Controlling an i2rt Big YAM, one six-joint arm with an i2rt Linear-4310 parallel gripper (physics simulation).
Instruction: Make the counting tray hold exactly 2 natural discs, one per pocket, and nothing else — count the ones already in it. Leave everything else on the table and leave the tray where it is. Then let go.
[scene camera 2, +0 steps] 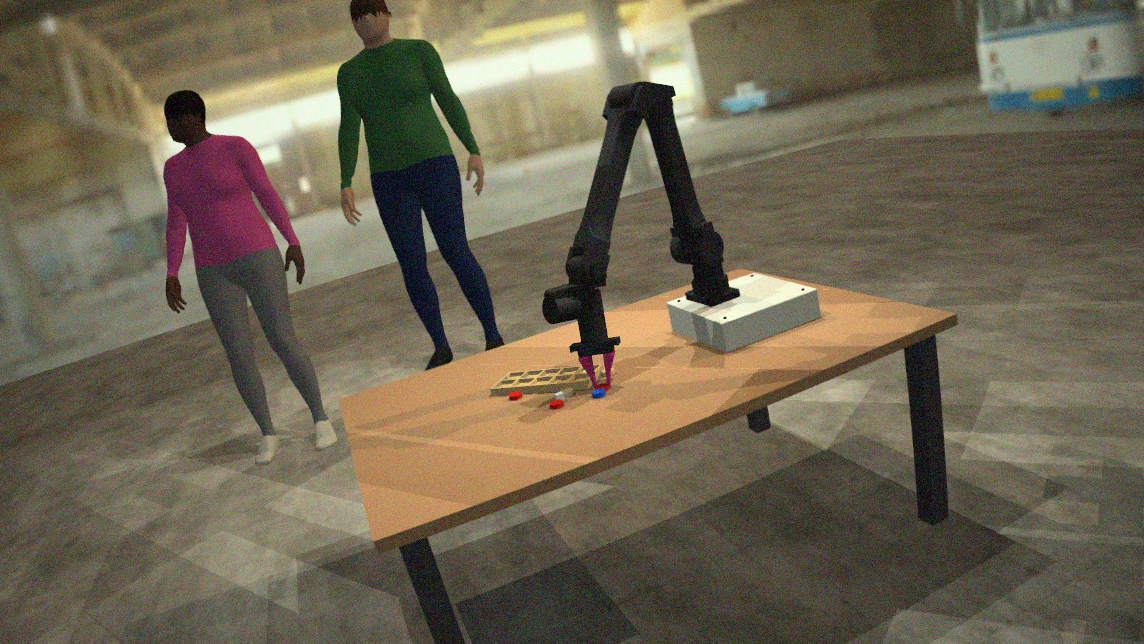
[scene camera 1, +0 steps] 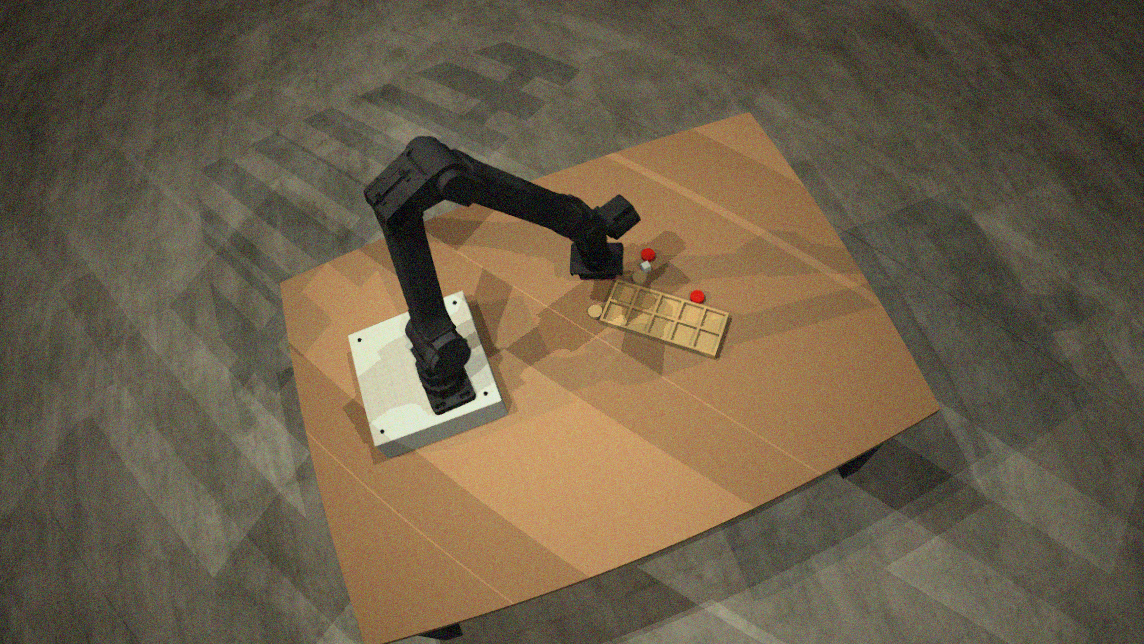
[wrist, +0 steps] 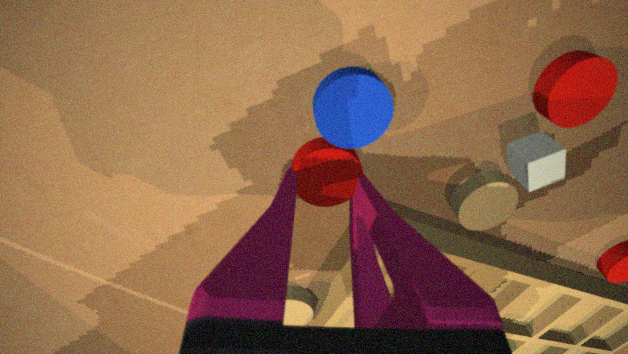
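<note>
My gripper is shut on a red disc, with a magenta finger on each side of it. The disc touches or nearly touches a blue disc. One natural disc lies between the tray and a pale cube. Another natural disc lies off the tray's near-base end, partly hidden by the gripper in the wrist view. I can make out no disc in the tray's pockets; some are shadowed. The arm hides the fingertips in scene camera 1.
The pale cube stands beside a second red disc. A third red disc lies close to the tray's long side. The white base block carries the arm.
</note>
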